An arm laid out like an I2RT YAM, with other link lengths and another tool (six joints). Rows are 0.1 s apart.
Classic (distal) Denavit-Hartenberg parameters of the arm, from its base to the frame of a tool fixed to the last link. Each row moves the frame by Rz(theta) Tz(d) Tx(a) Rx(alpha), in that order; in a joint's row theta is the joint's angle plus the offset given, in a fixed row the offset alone. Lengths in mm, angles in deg.
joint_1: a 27.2; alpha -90; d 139.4; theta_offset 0
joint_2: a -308.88; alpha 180; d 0; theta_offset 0
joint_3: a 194.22; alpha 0; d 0; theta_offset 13.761
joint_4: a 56.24; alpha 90; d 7.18; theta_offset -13.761
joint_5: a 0; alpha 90; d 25.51; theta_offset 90
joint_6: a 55.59; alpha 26.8; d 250; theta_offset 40.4
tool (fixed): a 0; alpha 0; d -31.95; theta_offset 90
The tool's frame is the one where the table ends.
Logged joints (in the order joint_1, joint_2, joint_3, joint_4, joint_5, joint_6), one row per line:
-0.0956 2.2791 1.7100 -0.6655 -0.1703 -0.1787
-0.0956 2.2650 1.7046 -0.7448 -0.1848 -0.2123
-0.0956 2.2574 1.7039 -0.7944 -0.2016 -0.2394
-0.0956 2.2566 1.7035 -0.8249 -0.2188 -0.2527
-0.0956 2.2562 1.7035 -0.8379 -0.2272 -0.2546
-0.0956 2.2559 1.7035 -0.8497 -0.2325 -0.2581
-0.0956 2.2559 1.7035 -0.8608 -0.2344 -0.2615
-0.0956 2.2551 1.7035 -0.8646 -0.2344 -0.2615
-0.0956 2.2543 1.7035 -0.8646 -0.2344 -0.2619
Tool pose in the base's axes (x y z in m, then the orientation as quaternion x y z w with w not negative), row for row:
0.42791 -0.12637 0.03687 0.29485 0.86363 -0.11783 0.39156
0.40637 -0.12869 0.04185 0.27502 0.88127 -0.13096 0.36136
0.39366 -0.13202 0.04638 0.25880 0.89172 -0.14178 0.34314
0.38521 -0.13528 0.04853 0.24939 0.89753 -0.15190 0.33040
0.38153 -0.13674 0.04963 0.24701 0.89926 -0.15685 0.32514
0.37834 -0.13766 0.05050 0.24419 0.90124 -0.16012 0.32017
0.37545 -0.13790 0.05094 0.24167 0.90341 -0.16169 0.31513
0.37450 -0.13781 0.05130 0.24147 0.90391 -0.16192 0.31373
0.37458 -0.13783 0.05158 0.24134 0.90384 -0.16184 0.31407
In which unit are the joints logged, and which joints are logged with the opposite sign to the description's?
The joints are logged in radians. Opposite sign: joint_5.
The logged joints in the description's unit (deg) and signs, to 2 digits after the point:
-5.48 130.58 97.98 -38.13 9.76 -10.24
-5.48 129.77 97.67 -42.67 10.59 -12.16
-5.48 129.34 97.63 -45.52 11.55 -13.72
-5.48 129.29 97.60 -47.26 12.54 -14.48
-5.48 129.27 97.60 -48.01 13.02 -14.59
-5.48 129.25 97.60 -48.68 13.32 -14.79
-5.48 129.25 97.60 -49.32 13.43 -14.98
-5.48 129.21 97.60 -49.54 13.43 -14.98
-5.48 129.16 97.60 -49.54 13.43 -15.01

